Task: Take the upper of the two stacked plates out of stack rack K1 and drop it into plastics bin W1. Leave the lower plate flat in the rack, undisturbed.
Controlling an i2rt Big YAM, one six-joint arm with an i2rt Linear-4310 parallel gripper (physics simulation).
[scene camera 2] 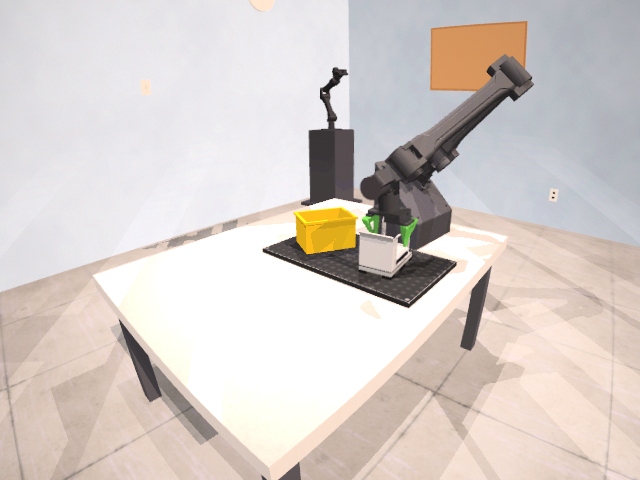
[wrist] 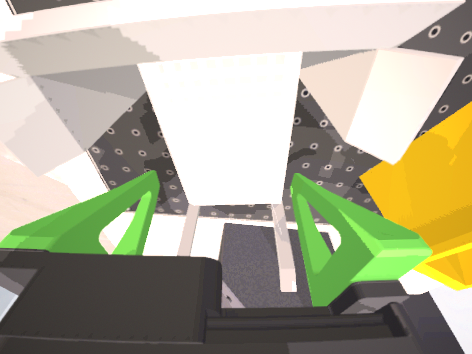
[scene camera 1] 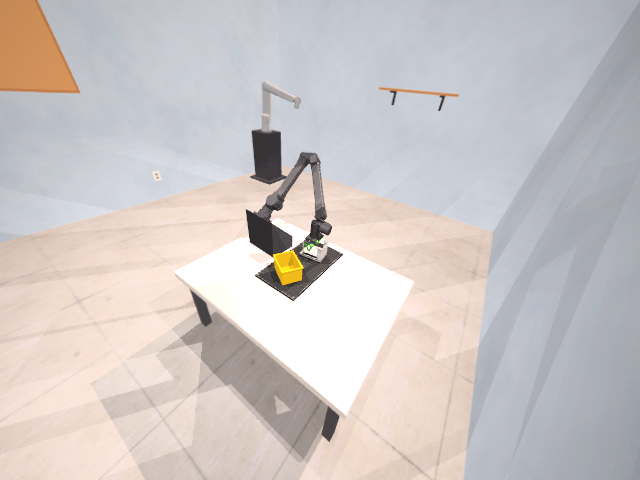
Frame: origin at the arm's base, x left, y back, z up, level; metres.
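Seen in the pictures: gripper, fingertip midpoint: (wrist: 225, 178) (scene camera 1: 312, 247); arm's base at its link origin: (scene camera 1: 262, 218).
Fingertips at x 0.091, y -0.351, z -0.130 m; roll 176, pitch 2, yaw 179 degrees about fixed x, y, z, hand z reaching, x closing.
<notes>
Pixels of each thing's middle, then the offset from my fingertips to it. "spot": a spot on its surface instead. Level surfaces: height alone.
- Stack rack K1 at the middle of its body: (wrist: 228, 162) (scene camera 2: 387, 245) (scene camera 1: 314, 248) dx -0.002, dy -0.012, dz -0.004 m
- white plate surface at a spot on its surface: (wrist: 225, 125) spot: dx +0.000, dy -0.034, dz -0.012 m
- Plastics bin W1 at the middle of its body: (scene camera 2: 325, 229) (scene camera 1: 287, 267) dx -0.241, dy +0.016, dz -0.014 m
- white table at its surface level: dz -0.077 m
Stack rack K1 (scene camera 1: 322, 253) (scene camera 2: 376, 253) (wrist: 225, 30) is pale, with a tall wall and slim posts. A white plate surface (wrist: 225, 125) lies in it, glaring bright in the wrist view; I cannot tell the upper plate from the lower one there. My gripper (scene camera 1: 313, 245) (scene camera 2: 388, 237) (wrist: 225, 178) is open and empty, with its green fingers wide apart, low over the rack. In the wrist view the fingertips are on either side of the plate's end nearest the gripper. Plastics bin W1 (scene camera 1: 289, 275) (scene camera 2: 328, 238) (wrist: 435, 185) is yellow, open-topped and upright beside the rack.
Rack and bin stand on a black perforated board (scene camera 1: 293, 292) (scene camera 2: 429, 281) (wrist: 322, 147) on the white table (scene camera 1: 330, 330) (scene camera 2: 232, 330). A dark box-shaped base (scene camera 1: 261, 235) (scene camera 2: 431, 217) (wrist: 245, 265) stands behind. Another arm on a pedestal (scene camera 1: 267, 155) (scene camera 2: 330, 165) stands beyond the table.
</notes>
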